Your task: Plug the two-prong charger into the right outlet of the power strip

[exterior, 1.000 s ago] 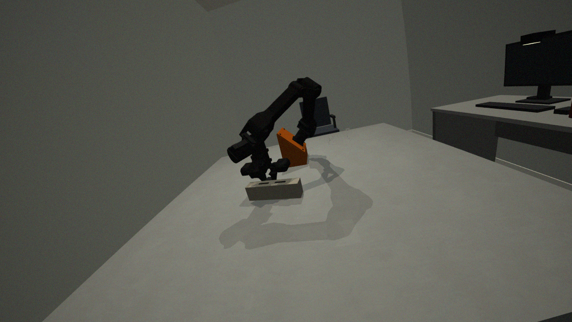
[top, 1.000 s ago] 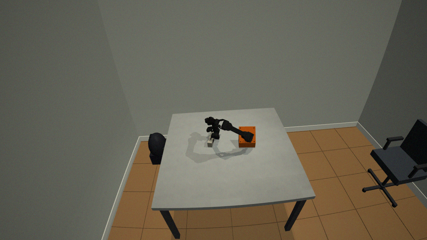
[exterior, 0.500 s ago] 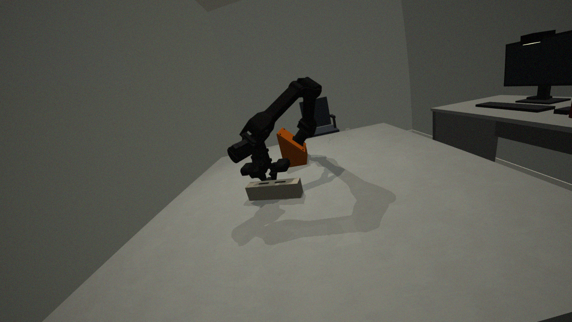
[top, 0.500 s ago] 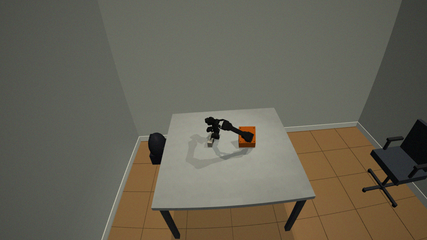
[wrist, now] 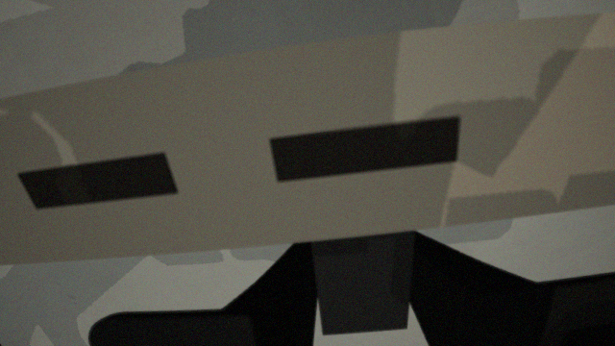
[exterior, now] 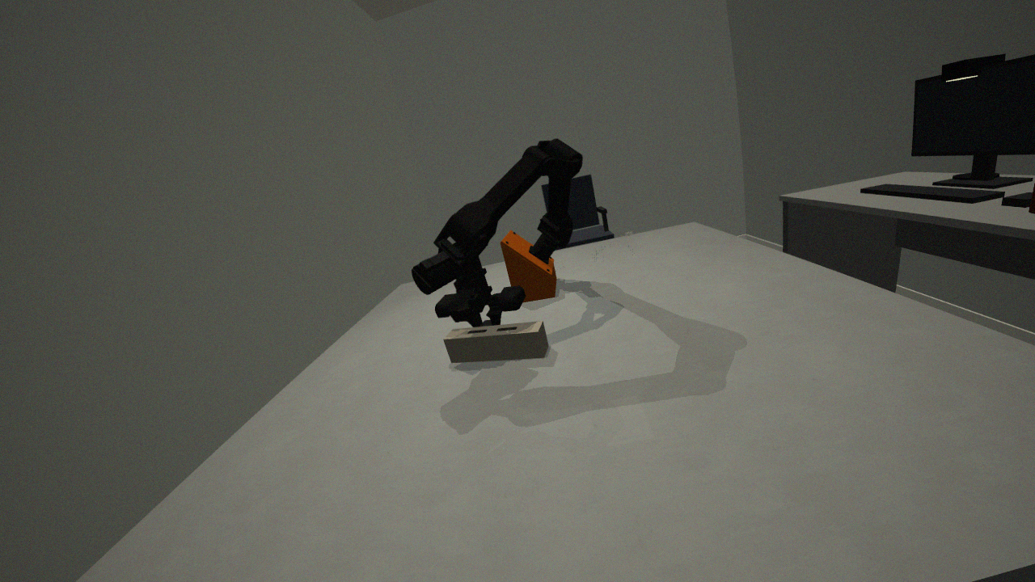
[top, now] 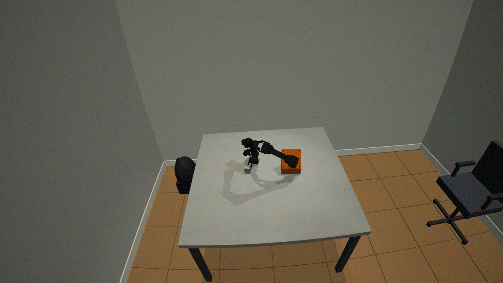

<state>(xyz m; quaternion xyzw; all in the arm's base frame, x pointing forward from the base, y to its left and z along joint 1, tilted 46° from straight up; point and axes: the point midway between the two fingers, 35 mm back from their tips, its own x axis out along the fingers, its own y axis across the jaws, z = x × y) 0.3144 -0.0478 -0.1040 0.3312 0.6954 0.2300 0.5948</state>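
My gripper tip is 2 cm short of the two-prong charger and 1 cm below it.
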